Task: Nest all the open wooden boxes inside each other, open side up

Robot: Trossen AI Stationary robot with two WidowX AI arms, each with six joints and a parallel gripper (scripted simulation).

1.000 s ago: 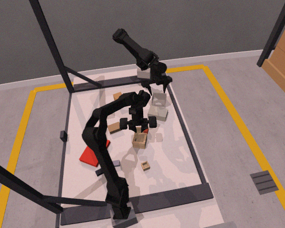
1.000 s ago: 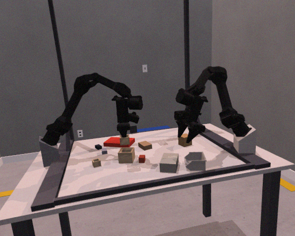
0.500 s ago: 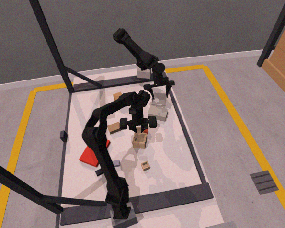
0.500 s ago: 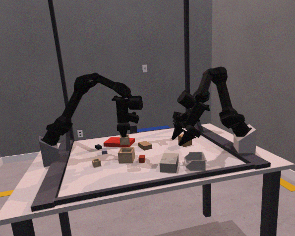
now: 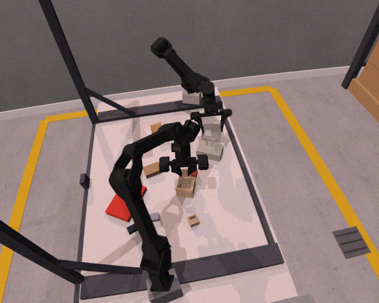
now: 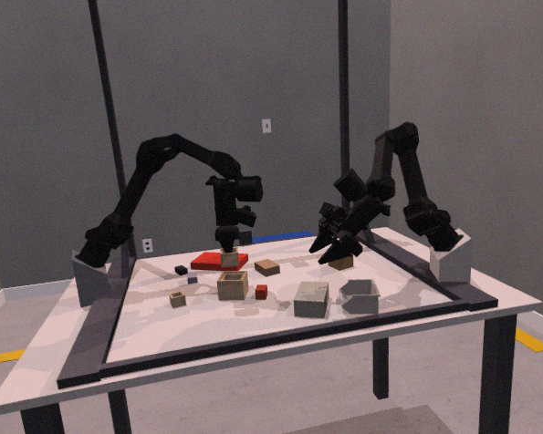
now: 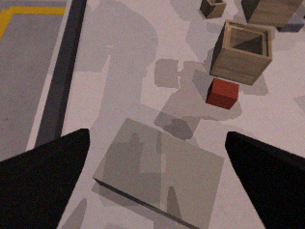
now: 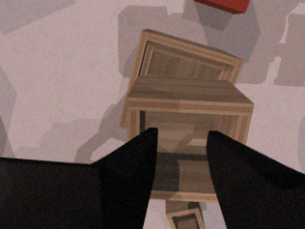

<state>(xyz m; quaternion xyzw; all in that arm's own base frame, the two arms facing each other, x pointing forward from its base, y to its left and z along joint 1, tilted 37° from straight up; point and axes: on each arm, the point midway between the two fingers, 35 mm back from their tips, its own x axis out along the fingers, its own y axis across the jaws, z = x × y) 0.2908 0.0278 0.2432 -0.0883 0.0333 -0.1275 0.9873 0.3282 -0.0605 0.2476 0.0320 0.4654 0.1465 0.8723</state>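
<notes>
Right now my left hand is 4 cm to the left of the grey closed block and 14 cm above it. The rest, counted from my left hand: red cube (8 cm behind, 17 cm to the right, 15 cm below); then grey open box (8 cm to the left, 13 cm below); then brown cube (28 cm behind, 8 cm to the left, 13 cm below).
Now: right hand 20 mm short of the red cube, 80 mm to the right of it and 140 mm above it. From my right hand the other things lie so: grey closed block: 100 mm ahead, 220 mm to the left, 130 mm below; red slab: 250 mm behind, 80 mm to the right, 140 mm below; flat brown block: 170 mm behind, 90 mm to the left, 140 mm below.
</notes>
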